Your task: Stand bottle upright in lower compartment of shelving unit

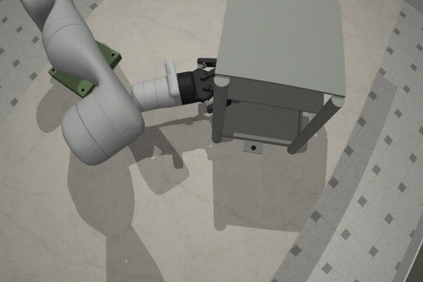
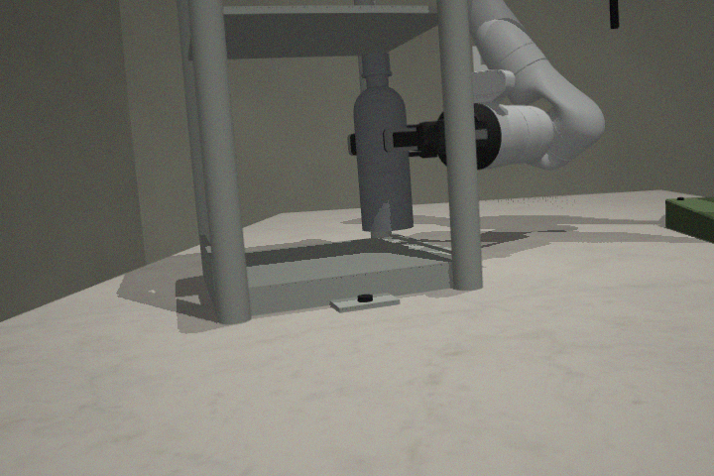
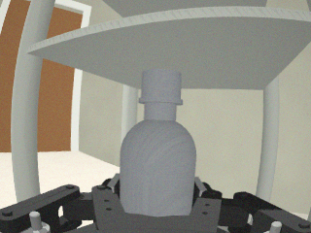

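My gripper is now 20 mm below the grey bottle. Also, from my hand: shelving unit: 60 mm ahead, 40 mm above, 30 mm to the left.
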